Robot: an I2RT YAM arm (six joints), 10 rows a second.
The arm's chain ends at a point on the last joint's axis. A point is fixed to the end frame.
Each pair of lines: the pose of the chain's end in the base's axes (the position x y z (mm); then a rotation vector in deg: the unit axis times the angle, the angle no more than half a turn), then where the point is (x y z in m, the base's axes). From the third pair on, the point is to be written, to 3 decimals.
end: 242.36, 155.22, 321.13, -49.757, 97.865, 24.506
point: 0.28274 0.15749 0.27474
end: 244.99, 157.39, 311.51, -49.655, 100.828, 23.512
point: 0.28360 0.15757 0.26358
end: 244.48, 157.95, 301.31, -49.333, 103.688, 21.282
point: 0.282 0.155 0.252
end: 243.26, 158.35, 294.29, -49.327, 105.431, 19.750
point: 0.280 0.154 0.245
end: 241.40, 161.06, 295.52, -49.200, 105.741, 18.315
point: 0.278 0.155 0.246
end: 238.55, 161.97, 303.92, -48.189, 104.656, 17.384
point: 0.276 0.156 0.256
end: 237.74, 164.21, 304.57, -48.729, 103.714, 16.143
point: 0.276 0.157 0.257
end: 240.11, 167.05, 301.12, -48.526, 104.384, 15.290
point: 0.278 0.159 0.254
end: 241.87, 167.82, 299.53, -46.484, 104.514, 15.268
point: 0.280 0.160 0.252
